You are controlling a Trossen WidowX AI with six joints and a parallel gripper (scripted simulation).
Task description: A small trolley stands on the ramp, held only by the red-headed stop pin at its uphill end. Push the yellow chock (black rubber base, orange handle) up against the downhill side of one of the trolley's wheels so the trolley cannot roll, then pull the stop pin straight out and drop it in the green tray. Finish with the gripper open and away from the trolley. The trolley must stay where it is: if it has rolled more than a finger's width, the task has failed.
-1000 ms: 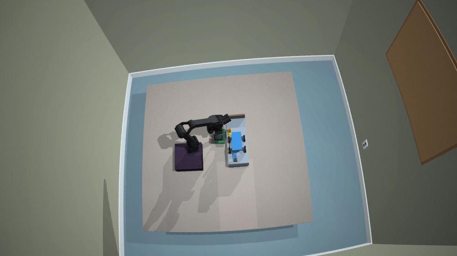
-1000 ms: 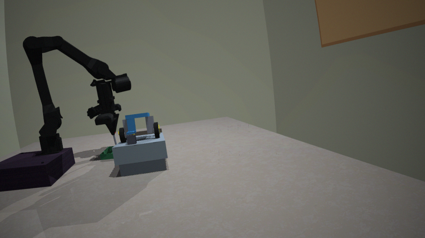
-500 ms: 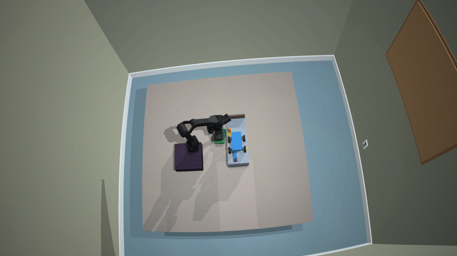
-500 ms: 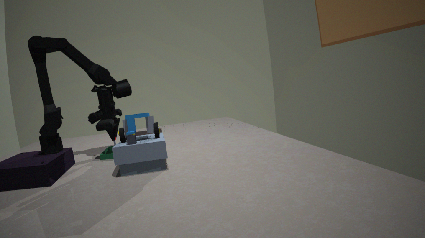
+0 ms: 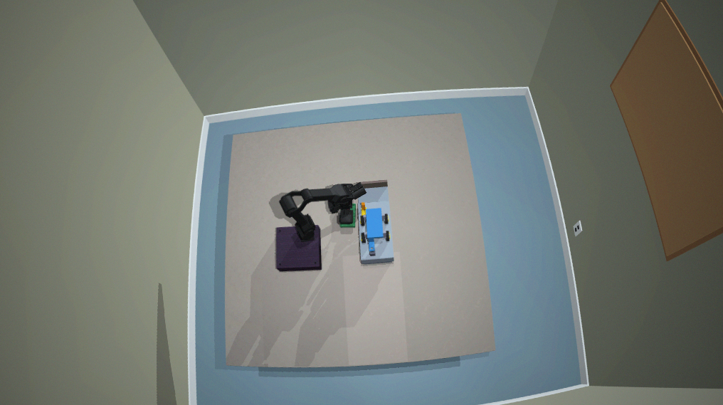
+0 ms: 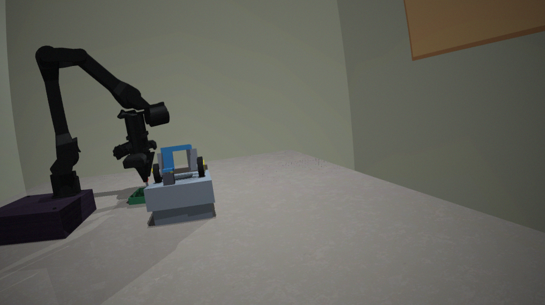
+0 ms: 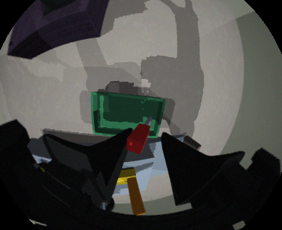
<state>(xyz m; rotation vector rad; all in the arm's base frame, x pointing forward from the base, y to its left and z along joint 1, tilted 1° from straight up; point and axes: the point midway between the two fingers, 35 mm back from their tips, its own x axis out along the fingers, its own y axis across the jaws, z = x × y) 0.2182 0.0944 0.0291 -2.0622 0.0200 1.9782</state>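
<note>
The green tray lies 1 cm behind my gripper tip, 2 cm to the right of it and 6 cm below it. The rest, counted from my gripper tip: yellow chock 7 cm ahead, 5 cm to the right, 3 cm above; then red-headed stop pin 1 cm below; then dark ramp lip 14 cm ahead, 10 cm to the left, 2 cm below.
</note>
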